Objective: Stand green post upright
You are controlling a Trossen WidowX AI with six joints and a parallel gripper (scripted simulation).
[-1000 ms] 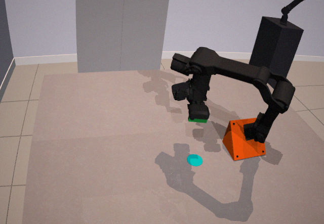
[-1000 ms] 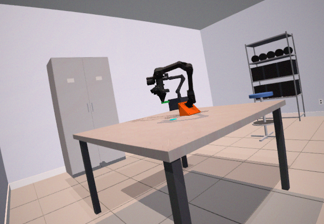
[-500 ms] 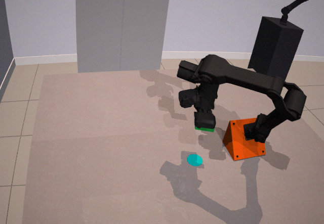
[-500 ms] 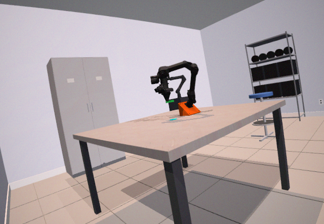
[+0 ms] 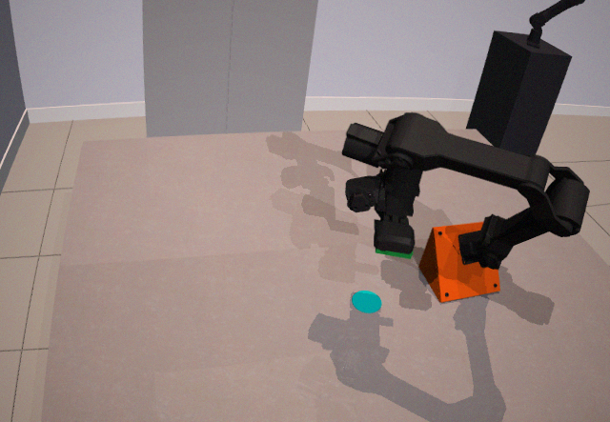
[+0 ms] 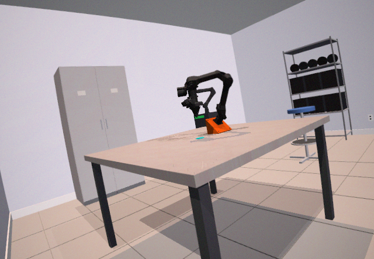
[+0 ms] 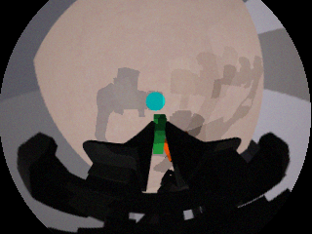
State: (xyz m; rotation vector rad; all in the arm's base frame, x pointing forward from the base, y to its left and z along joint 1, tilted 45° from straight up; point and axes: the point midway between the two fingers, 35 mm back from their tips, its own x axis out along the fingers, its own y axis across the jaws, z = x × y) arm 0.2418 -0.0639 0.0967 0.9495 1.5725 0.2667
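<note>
Now: gripper tip 150 mm above the cyan circle. From my gripper tip the other things lie so: green post 20 mm behind, 10 mm to the left.
</note>
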